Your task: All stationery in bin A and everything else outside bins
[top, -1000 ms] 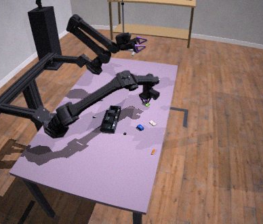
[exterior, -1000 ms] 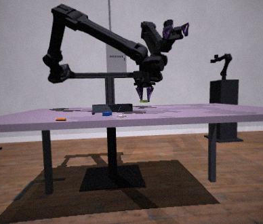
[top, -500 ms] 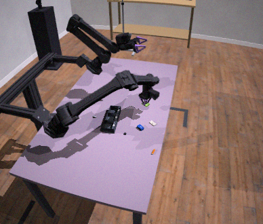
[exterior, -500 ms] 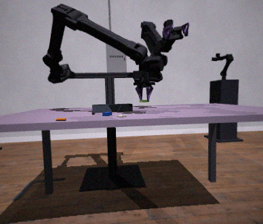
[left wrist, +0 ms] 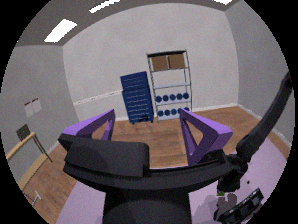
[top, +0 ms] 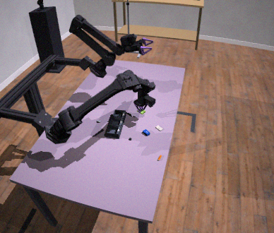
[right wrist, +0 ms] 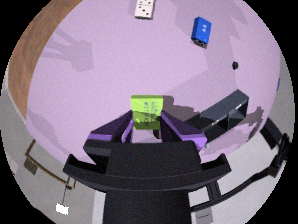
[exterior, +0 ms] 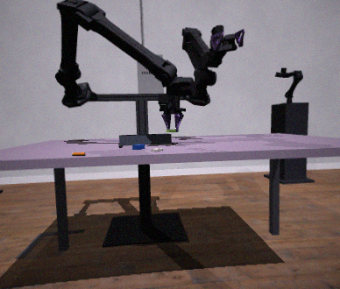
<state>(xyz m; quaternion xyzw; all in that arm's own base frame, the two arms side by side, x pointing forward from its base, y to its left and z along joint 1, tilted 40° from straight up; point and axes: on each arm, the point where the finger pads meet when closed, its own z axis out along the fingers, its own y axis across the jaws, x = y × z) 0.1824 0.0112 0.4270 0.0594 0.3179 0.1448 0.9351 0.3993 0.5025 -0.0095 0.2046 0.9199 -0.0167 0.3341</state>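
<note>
Right now my right hand is 16 cm past the dark bin, 11 cm to the left of it and 5 cm above it. Also, from my right hand: black item 3 cm behind, 23 cm to the right, 7 cm below; then green item 1 cm below; then blue item 6 cm ahead, 15 cm to the right, 7 cm below.
</note>
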